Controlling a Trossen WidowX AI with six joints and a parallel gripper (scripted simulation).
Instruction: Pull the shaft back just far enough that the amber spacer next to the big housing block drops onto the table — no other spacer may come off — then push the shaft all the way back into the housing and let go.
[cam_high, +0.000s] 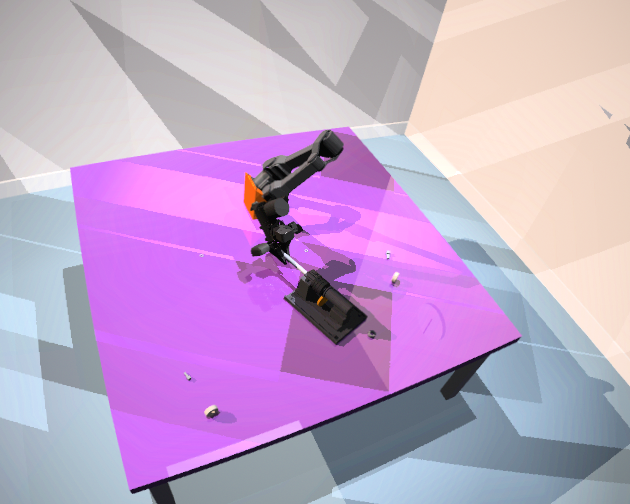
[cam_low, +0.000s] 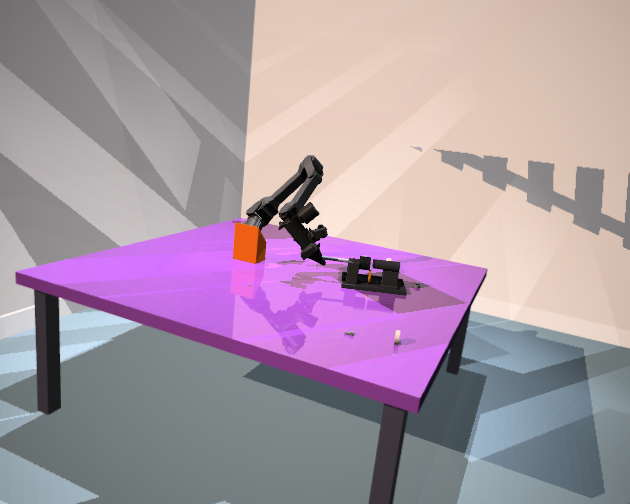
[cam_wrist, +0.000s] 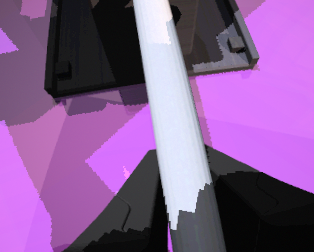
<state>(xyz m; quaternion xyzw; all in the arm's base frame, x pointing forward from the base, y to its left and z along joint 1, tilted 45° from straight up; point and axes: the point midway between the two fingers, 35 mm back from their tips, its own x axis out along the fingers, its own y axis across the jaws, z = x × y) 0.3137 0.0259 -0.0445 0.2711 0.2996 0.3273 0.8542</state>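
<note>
The silver shaft is 50 mm ahead of my gripper tip, 20 mm to the left of it and 20 mm above it. Round my gripper tip: screw (400 mm to the right, 280 mm ahead, 50 mm below); black fixture (170 mm ahead, 80 mm to the left, 10 mm below); amber spacer (150 mm ahead, 70 mm to the left, 30 mm below).
</note>
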